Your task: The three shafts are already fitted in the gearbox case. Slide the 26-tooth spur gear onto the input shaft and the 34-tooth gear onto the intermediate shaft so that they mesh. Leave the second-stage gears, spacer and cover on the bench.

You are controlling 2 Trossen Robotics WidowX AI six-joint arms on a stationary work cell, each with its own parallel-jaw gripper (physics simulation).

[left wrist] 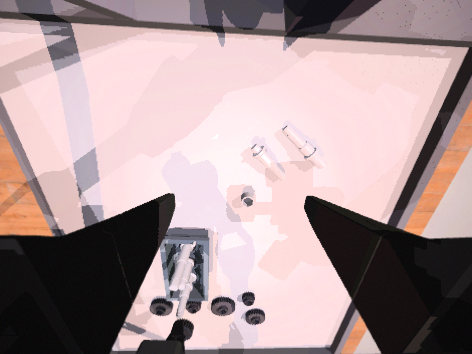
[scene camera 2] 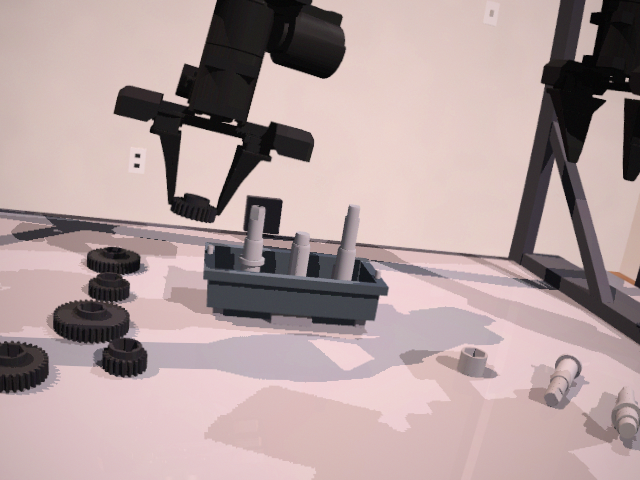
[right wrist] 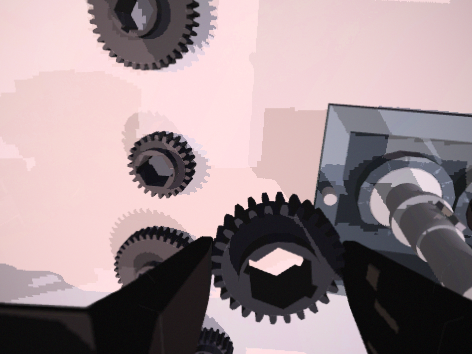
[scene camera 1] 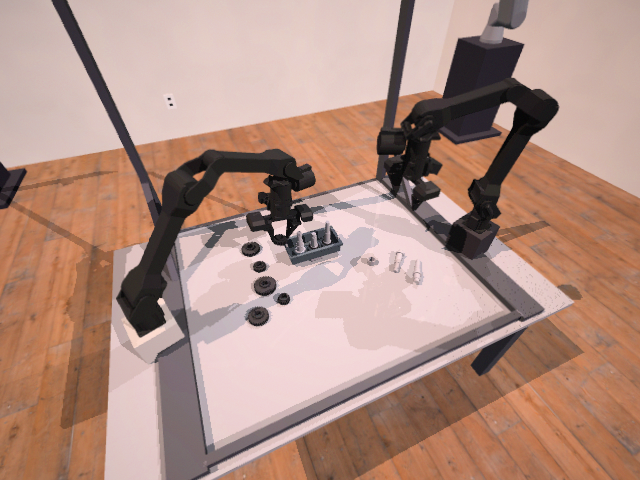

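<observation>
My right gripper is shut on a dark spur gear, bore vertical. The gear is in the air just left of the grey gearbox case. Three pale shafts stand in the case: left, middle and right. No gear shows on them. My left gripper is open and empty, high at the picture's right. Tooth counts are too small to read.
Several gears lie left of the case, including one nearest the back and a large one. A spacer and two pale stepped parts lie right of the case.
</observation>
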